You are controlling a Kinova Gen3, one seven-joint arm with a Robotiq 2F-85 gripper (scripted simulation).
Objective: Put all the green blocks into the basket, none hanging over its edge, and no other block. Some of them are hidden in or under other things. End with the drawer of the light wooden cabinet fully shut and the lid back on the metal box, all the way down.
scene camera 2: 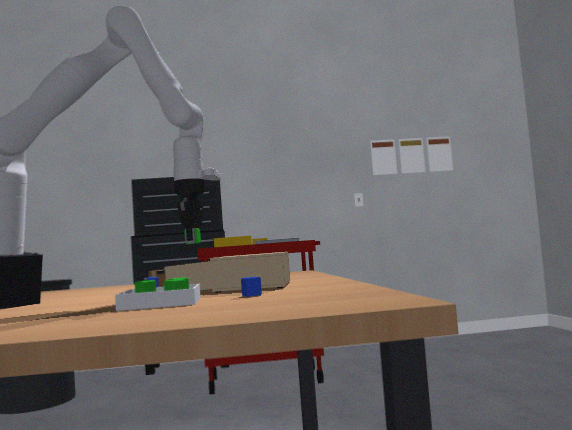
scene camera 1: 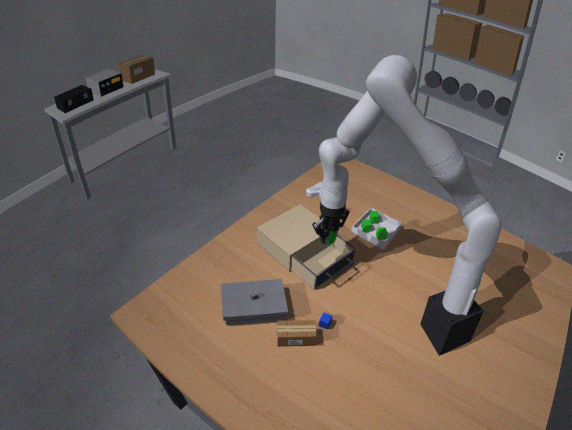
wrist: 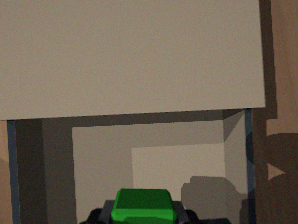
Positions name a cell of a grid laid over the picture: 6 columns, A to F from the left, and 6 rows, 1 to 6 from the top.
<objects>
light wooden cabinet: scene camera 2 C4; scene camera 1 D4; wrist B2
white basket: scene camera 2 B5; scene camera 1 E4; not seen in the wrist view (out of frame)
</objects>
